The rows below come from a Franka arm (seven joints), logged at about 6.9 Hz.
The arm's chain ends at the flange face. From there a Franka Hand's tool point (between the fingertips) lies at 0.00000 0.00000 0.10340 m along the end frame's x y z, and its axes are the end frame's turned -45 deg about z.
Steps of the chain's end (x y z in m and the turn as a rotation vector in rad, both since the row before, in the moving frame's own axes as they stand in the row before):
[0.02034 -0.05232 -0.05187 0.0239 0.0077 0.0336]
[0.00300 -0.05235 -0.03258 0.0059 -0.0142 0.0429]
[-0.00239 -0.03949 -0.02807 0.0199 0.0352 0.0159]
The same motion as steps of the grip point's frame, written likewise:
[0.05371 -0.02376 -0.05190 0.0115 0.0223 0.0336]
[0.03856 -0.03638 -0.03259 0.0142 -0.0059 0.0429]
[0.03025 -0.02846 -0.02815 -0.0108 0.0390 0.0159]

